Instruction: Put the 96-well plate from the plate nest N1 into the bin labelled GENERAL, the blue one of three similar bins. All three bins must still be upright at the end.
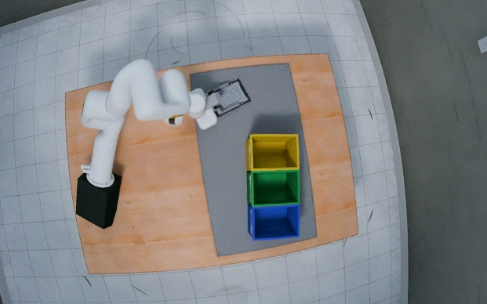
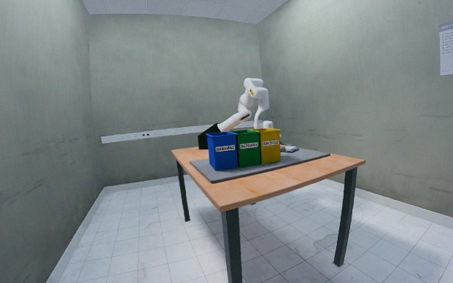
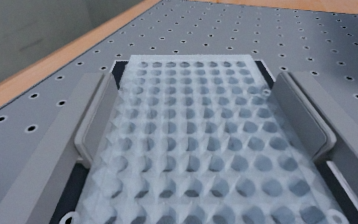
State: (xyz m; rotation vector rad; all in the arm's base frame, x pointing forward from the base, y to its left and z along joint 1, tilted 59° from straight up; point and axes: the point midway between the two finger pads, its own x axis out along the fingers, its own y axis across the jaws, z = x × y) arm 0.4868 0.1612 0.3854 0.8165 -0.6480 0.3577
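Now: hand 20 mm above the black plate nest N1. The rest, counted from my hand: green bin: 350 mm to the right, 210 mm ahead, 60 mm above; clear 96-well plate: 10 mm below; yellow bin: 220 mm to the right, 190 mm ahead, 60 mm above.
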